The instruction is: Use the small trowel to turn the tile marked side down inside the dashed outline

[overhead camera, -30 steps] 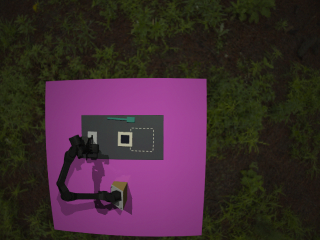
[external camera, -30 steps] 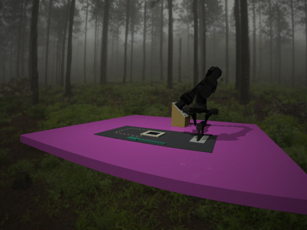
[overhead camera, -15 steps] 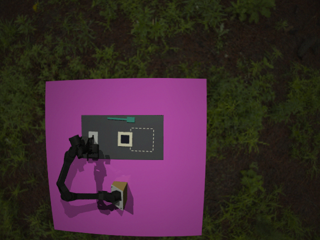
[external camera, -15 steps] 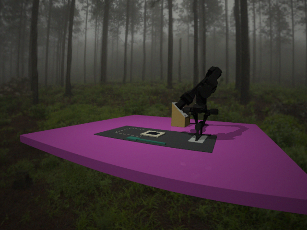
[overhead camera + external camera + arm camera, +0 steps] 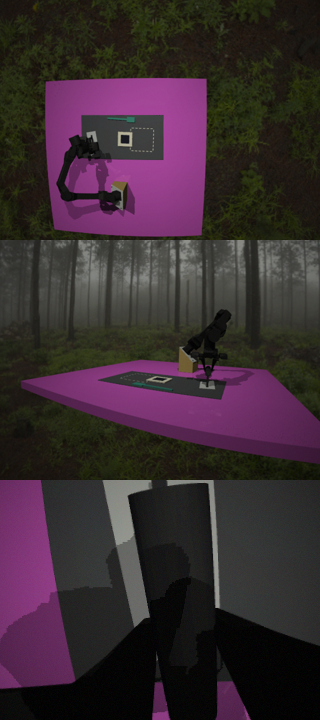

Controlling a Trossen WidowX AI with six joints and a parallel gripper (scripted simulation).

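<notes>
Right now my gripper tip is 23 cm to the left of the dark mat, 8 cm above it and 4 cm short of it. From my gripper tip the other things lie so: cream tile: 26 cm to the right, 6 cm below, 3 cm ahead; then teal trowel: 26 cm to the right, 18 cm ahead, 6 cm below.
</notes>
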